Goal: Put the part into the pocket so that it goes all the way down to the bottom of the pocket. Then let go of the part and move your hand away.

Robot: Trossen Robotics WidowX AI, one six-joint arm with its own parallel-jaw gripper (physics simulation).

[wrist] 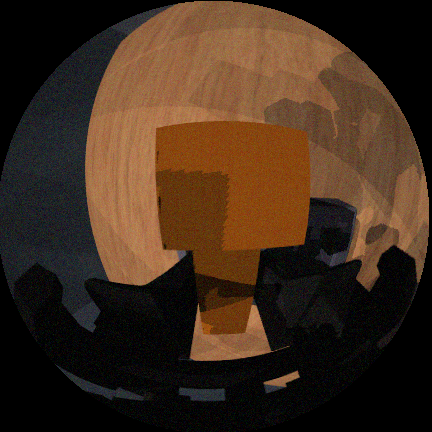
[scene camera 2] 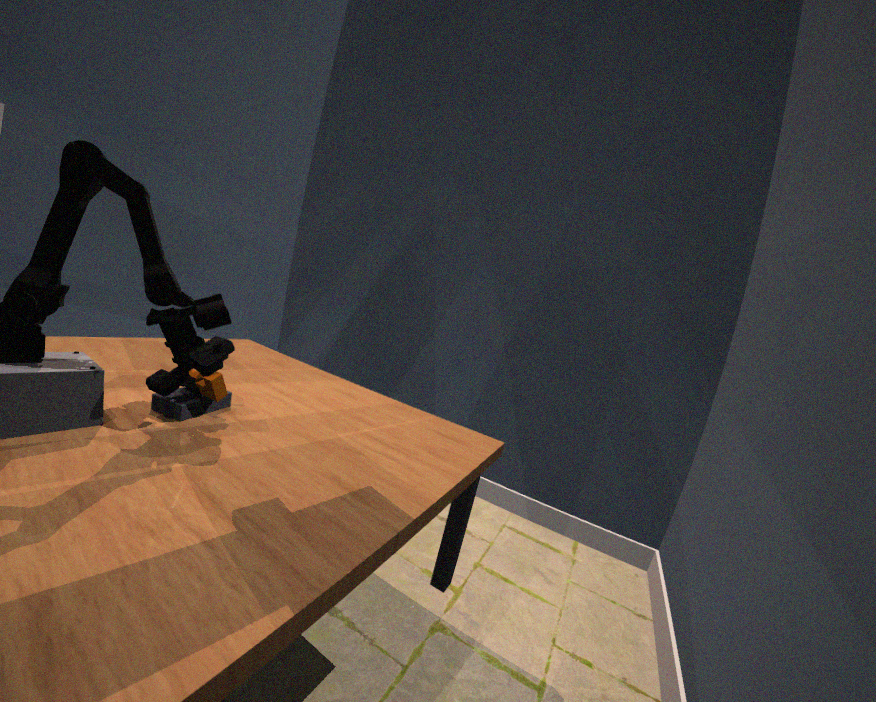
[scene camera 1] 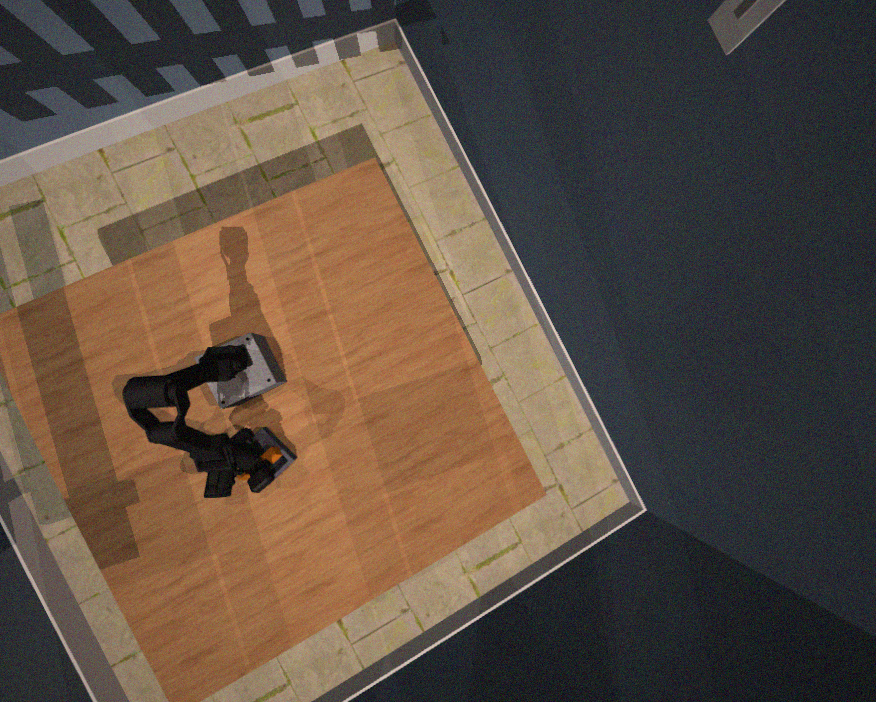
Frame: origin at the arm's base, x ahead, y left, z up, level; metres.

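Seen in the pictures: gripper, fingertip midpoint: [scene camera 2: 205, 392] [scene camera 1: 269, 462]; arm's base, link origin: [scene camera 2: 16, 358] [scene camera 1: 237, 358].
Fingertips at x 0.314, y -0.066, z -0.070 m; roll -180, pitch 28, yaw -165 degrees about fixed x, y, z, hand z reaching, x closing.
Note:
Pixels of each thing's top centre, then the offset from my fingertips to it. Level surfaces: height alone.
- orange part, top centre: [wrist: 190, 331] [scene camera 2: 203, 366] [scene camera 1: 254, 466] 0.015 m back, 0.012 m right, 0.067 m up
- dark blue-grey block with the pocket, top centre: [wrist: 251, 266] [scene camera 2: 194, 392] [scene camera 1: 266, 455] 0.025 m back, 0.001 m left, 0.002 m up
- wooden table, surface height: 0.034 m down
The orange part [scene camera 1: 271, 454] [scene camera 2: 212, 385] [wrist: 265, 185] has a wide block-like head and a narrower stem. The dark blue-grey block with the pocket [scene camera 1: 289, 460] [scene camera 2: 166, 407] [wrist: 345, 214] lies on the table below it. My gripper [scene camera 1: 252, 462] [scene camera 2: 188, 381] [wrist: 221, 249] is shut on the part's stem, low over the block. In the scene camera 2 view the head looks tilted and stands above the block's rim at the right end. In the wrist view the head covers much of the block. The fingers and head hide the pocket's opening, so whether any of the part is inside cannot be told.
The wooden table [scene camera 1: 438, 438] [scene camera 2: 329, 424] [wrist: 125, 155] carries the block. The arm's grey base box [scene camera 1: 264, 371] [scene camera 2: 51, 402] stands close by. Shadows of the arm fall across the table. The table's edge shows at the left of the wrist view.

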